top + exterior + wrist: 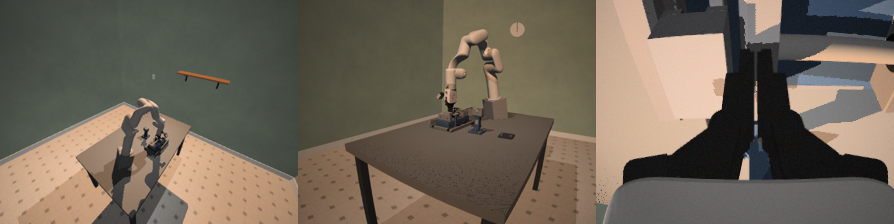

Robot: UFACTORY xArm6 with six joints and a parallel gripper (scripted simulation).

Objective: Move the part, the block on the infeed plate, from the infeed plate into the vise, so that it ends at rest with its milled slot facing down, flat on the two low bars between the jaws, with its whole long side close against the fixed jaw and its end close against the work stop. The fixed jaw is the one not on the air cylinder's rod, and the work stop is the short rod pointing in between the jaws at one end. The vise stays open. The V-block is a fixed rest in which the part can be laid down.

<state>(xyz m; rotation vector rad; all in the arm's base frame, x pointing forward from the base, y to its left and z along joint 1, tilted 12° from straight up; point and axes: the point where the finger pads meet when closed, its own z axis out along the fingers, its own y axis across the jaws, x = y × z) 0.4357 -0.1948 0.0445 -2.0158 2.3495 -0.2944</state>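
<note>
My gripper is now 30 mm short of the part, 10 mm to the left of it and 30 mm above it. Also, from my hand: air cylinder rod (60 mm behind, 10 mm to the left, 40 mm below); then work stop (40 mm ahead, 40 mm to the left, 30 mm below); then vise base rail (50 mm behind, 90 mm to the right, 80 mm below).
</note>
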